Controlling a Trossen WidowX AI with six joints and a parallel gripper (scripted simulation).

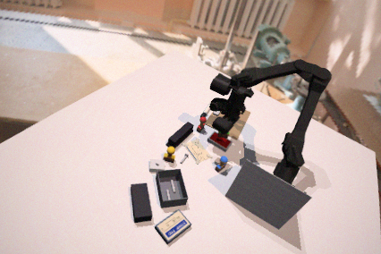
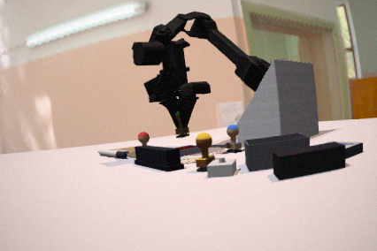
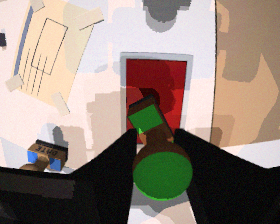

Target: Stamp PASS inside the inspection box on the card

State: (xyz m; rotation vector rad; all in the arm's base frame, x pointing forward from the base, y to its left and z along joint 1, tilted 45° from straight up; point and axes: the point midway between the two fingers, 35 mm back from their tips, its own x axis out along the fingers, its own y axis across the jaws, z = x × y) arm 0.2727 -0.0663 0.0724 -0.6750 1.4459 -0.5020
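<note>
My gripper tip is now 40 mm short of the cream card, 100 mm to the right of it and 70 mm above it. Also, from my gripper tip: red-knobbed stamp (100 mm ahead, 50 mm below); red ink pad (60 mm below); green-knobbed stamp (right at my gripper tip).
</note>
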